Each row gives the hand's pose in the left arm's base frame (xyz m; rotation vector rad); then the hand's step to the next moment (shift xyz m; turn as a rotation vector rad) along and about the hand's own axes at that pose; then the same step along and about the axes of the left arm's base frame.
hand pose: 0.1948 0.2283 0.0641 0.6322 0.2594 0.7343
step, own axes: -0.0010 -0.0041 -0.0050 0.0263 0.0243 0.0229
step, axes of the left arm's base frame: -0.0007 -0.0008 -0.0065 0.0157 0.0219 0.0329
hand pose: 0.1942 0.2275 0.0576 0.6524 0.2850 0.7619
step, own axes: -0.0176 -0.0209 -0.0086 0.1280 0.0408 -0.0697
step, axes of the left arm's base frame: -0.0048 -0.0201 -0.0198 0.0348 0.1445 -0.0287
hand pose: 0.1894 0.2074 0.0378 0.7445 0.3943 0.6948
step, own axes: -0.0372 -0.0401 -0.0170 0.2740 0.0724 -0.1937
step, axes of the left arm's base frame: -0.0186 -0.0391 -0.0376 0.0563 0.3228 -0.1025
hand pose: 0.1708 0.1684 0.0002 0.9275 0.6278 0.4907
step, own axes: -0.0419 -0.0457 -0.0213 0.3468 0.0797 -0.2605
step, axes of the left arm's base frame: -0.0392 -0.0378 -0.0365 0.0622 0.4112 -0.1467
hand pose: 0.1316 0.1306 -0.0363 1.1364 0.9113 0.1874
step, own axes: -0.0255 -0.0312 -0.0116 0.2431 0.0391 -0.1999
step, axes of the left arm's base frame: -0.0340 -0.0201 -0.0141 0.0263 0.2928 -0.1189
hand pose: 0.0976 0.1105 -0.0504 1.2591 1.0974 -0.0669
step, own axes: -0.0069 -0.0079 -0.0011 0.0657 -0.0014 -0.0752
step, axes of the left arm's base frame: -0.0089 -0.0056 -0.0008 -0.0130 0.0912 -0.0387
